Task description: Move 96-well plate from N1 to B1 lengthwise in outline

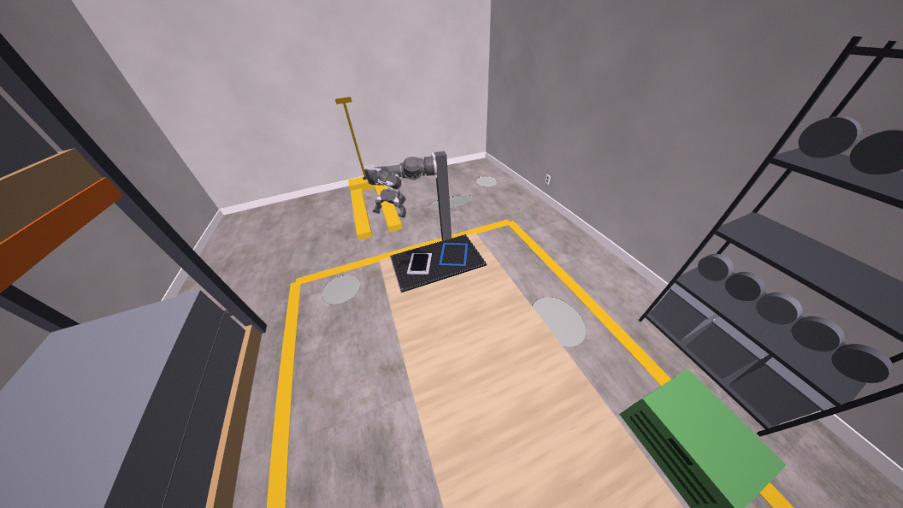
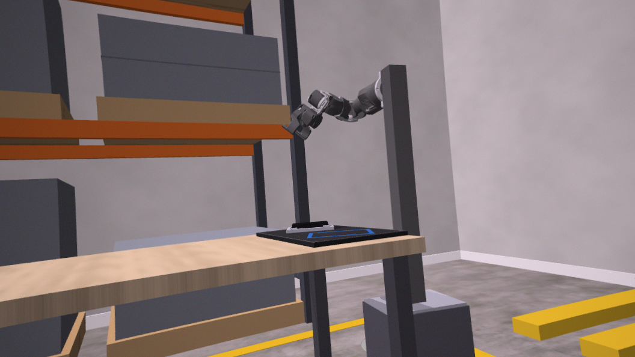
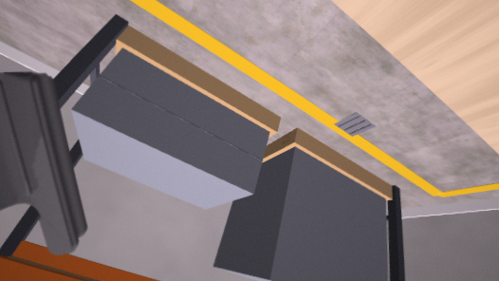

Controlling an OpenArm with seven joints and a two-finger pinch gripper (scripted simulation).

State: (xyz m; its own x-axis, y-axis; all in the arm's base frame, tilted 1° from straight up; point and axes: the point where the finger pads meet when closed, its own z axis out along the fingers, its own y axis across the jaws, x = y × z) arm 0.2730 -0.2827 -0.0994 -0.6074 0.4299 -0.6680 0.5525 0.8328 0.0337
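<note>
My gripper is now 1 cm past the 96-well plate, 11 cm to the right of it and 34 cm above it. From my hand the other things lie so: plate nest N1: 1 cm behind, 11 cm to the left, 35 cm below.
</note>
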